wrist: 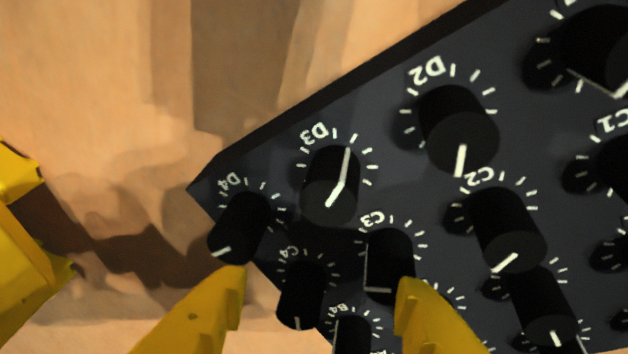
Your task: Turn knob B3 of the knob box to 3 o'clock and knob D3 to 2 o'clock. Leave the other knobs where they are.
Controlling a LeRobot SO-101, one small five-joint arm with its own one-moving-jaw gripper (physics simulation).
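Places are measured from the arm's base along level axes (x ahead, y left, z up), in centimetres.
Where they show: hand, its tool point: (243,290); arm's base, origin of its link: (10,210).
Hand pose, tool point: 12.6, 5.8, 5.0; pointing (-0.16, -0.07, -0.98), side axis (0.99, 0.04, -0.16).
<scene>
Each offset is from my tool point to the top centre of the thing, as dx, dy, dz. "*": to the spot under its first point. Level surfaces: height alone.
The dark knob box @(+5.0, -0.4, -1.1) (390,195) fills the right of the wrist view, its labels roughly upside down. Knob D3 @(+1.2, +1.6, -1.2) (330,192) stands above the gap between the jaws; its white line points up and right in the picture and runs down its side. Knob B3 is hidden behind the right jaw, and some of its scale marks show beside that jaw; its pointer cannot be seen. My gripper (321,297) is open, with a wide gap between its jaws and nothing pressed between them. The left jaw tip is drawn just below knob D4, the right one over the lower edge of knob C3.
Knobs D4 @(-0.7, -0.2, -1.2) (240,227), C4 @(+1.1, -2.2, -1.1) (301,295) and B4 @(* +2.9, -3.5, -2.0) (353,335) line the box's near edge. Knobs C3 @(+3.1, -0.3, -1.2) (390,260), C2 @(+5.0, +1.5, -1.1) (507,230) and D2 @(+3.2, +3.5, -1.1) (457,130) stand around D3. Yellow arm parts (25,270) show at the left, over the wood-coloured table @(dz -5.0) (100,75).
</scene>
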